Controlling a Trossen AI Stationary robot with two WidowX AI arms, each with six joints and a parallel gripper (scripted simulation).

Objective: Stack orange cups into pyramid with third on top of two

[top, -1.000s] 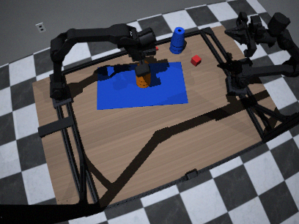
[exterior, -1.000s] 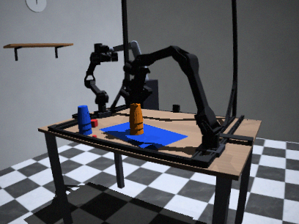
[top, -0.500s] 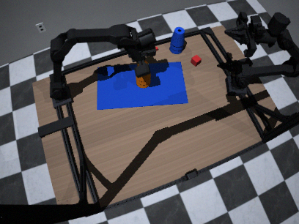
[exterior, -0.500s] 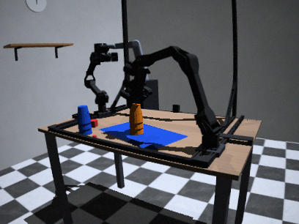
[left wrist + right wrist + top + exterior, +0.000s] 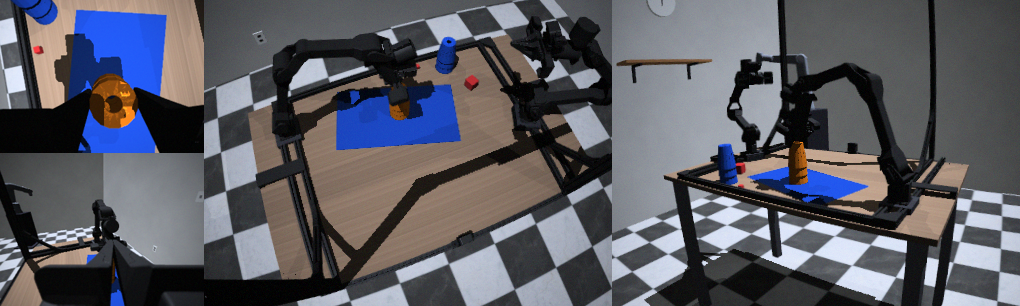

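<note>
Now: the mat 170 mm below my left hand, 10 mm to the left of it and 10 mm behind it. The rest, counted from my left hand: small red cube (210 mm ahead, 160 mm below, 90 mm to the right).
</note>
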